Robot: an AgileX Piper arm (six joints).
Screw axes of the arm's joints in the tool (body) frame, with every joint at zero. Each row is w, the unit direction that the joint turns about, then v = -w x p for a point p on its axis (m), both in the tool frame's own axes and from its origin. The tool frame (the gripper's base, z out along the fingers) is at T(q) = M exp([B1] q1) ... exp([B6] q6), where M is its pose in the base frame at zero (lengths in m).
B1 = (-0.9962, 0, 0.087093, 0, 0.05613, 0)
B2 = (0, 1, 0, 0.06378, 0, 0.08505)
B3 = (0, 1, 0, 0.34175, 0, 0.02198)
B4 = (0, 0, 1, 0, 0, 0)
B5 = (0, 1, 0, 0.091, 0, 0)
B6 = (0, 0, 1, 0, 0, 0)
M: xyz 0.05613 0 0.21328 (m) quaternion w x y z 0.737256 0 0.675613 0
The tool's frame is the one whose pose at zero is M.
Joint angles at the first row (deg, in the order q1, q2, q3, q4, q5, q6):
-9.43, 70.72, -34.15, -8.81, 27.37, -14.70
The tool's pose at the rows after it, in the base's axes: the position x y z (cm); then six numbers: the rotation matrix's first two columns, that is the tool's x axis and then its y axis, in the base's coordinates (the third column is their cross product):
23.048, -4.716, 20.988, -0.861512, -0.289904, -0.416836, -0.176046, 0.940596, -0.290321
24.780, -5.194, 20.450, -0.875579, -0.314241, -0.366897, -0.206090, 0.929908, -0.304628
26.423, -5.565, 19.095, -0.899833, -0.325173, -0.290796, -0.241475, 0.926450, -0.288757
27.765, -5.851, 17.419, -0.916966, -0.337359, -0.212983, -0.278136, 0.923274, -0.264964
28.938, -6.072, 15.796, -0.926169, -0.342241, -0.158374, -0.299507, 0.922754, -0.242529
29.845, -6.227, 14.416, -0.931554, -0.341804, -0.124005, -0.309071, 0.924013, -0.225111
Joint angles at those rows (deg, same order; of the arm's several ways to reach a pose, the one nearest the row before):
-9.43, 75.63, -37.69, -12.04, 27.51, -14.70
-9.43, 80.51, -41.14, -14.13, 28.62, -14.70
-9.43, 86.40, -44.42, -14.47, 30.69, -15.66
-9.43, 92.04, -47.12, -14.47, 32.54, -16.90
-9.43, 97.00, -49.41, -14.47, 33.32, -17.44
-9.43, 100.90, -51.15, -14.47, 33.44, -17.49

